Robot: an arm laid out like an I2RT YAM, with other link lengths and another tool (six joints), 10 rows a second.
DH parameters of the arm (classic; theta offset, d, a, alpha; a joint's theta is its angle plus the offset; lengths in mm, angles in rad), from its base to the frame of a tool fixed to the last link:
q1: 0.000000 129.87 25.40 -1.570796
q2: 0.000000 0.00 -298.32 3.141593
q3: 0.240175 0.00 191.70 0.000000
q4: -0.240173 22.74 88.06 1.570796
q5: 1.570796 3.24 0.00 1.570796
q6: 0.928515 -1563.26 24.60 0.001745
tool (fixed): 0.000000 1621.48 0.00 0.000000
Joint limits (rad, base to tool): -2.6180..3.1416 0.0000..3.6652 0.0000..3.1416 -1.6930..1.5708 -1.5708..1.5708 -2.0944..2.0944
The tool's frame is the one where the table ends.
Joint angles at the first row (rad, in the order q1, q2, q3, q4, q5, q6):
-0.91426, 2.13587, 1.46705, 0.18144, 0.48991, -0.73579
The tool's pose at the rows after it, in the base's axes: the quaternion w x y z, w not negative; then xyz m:
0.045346 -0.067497 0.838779 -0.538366 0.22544 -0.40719 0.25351
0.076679 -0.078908 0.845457 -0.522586 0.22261 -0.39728 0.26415
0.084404 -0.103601 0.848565 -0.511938 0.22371 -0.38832 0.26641
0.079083 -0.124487 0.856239 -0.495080 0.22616 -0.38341 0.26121
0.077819 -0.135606 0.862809 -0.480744 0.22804 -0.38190 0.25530
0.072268 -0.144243 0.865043 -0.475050 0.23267 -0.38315 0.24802
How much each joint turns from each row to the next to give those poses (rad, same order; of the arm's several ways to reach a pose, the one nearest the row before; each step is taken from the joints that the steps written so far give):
0.00000, -0.05950, -0.01540, -0.03765, -0.04614, 0.03140
0.00148, -0.05273, -0.01253, -0.05587, -0.07040, 0.02369
0.01082, -0.02876, -0.02439, -0.02098, -0.03504, -0.02094
0.00981, -0.00143, -0.00603, -0.03623, -0.01457, -0.01850
0.00392, 0.00779, 0.00163, -0.02621, -0.01459, -0.00432
0.00665, 0.02178, 0.00521, 0.00008, 0.00269, -0.01017

